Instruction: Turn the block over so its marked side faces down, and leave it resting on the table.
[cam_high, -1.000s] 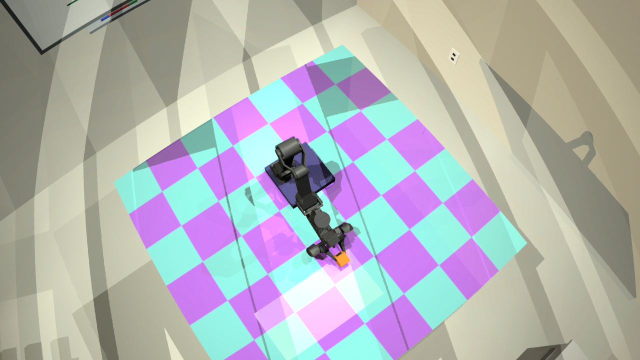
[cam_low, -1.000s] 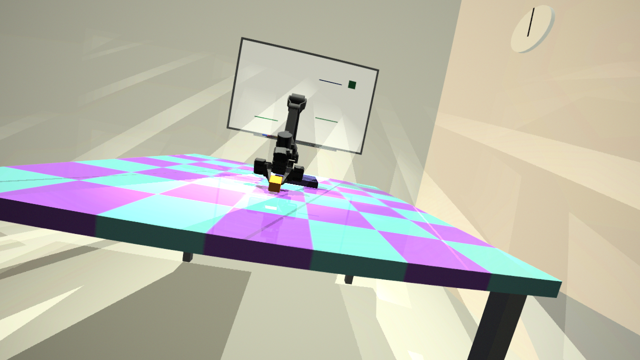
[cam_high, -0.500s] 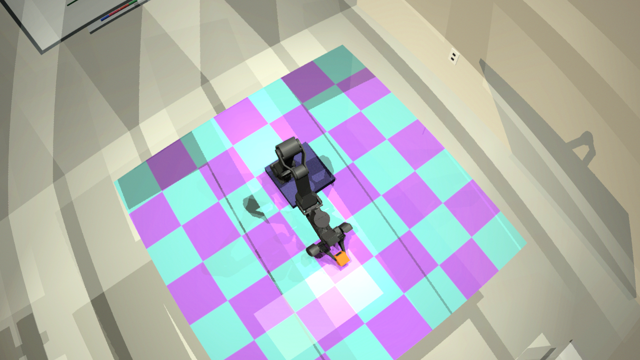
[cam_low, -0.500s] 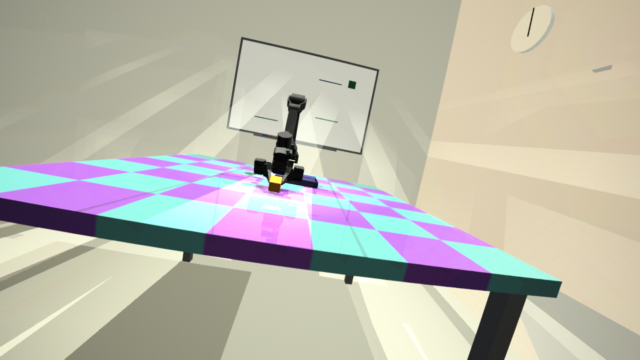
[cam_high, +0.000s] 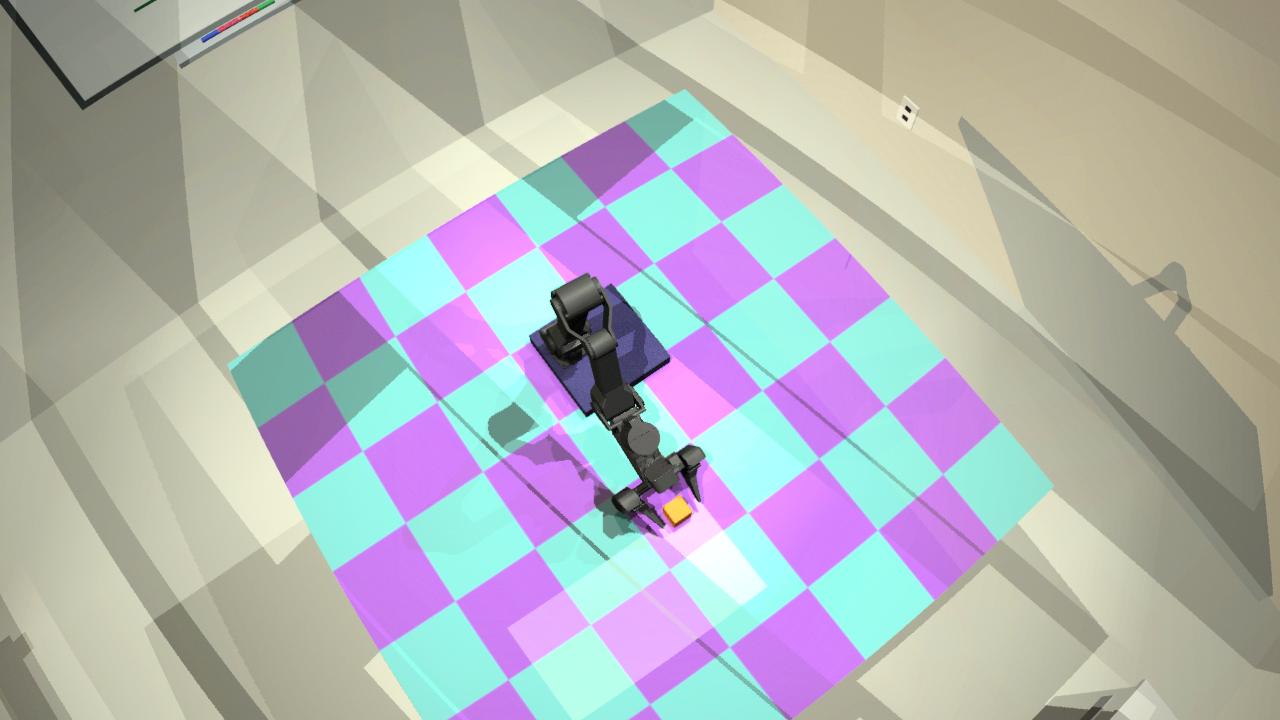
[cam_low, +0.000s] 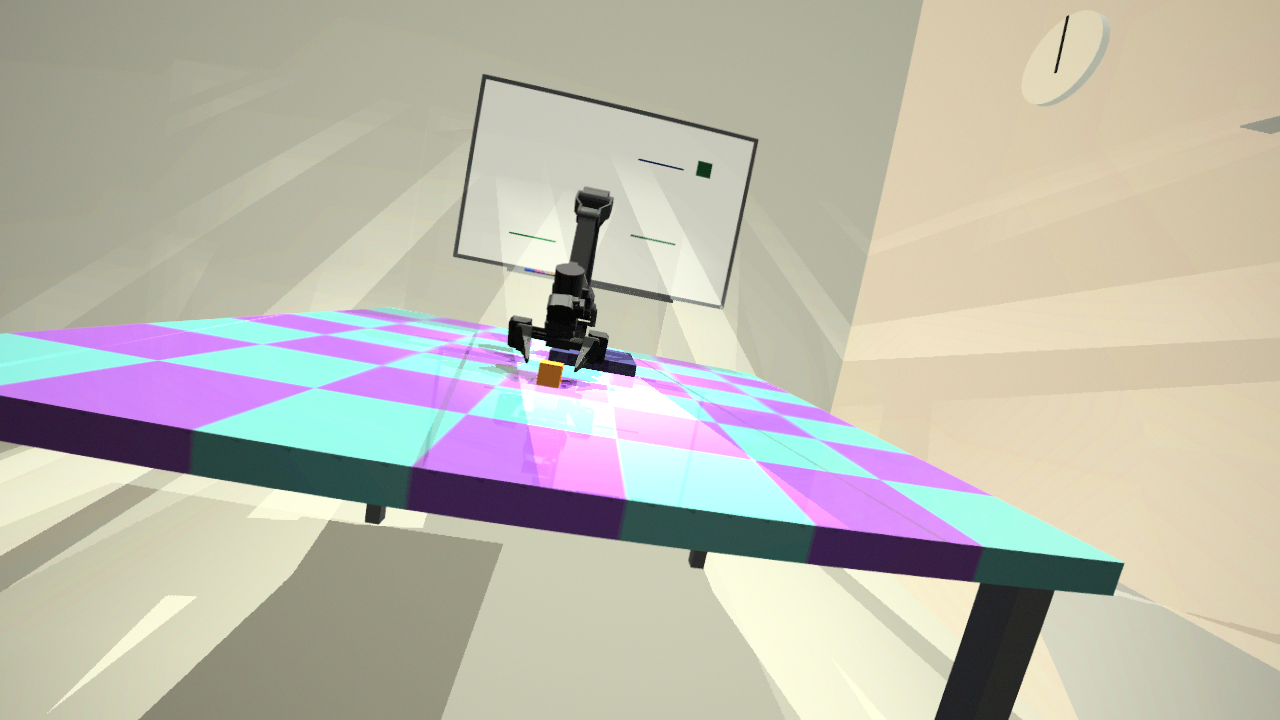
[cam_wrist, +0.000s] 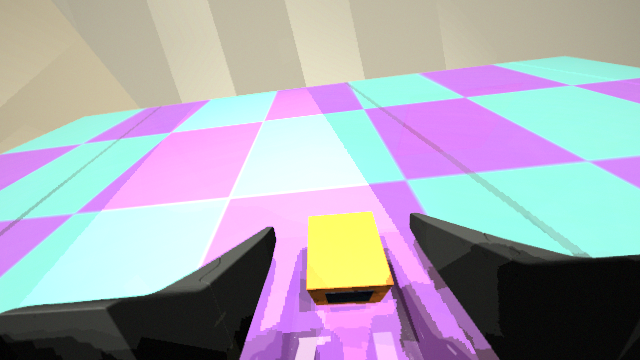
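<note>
The orange block lies 20 mm behind my gripper tip and 20 mm below it.
</note>
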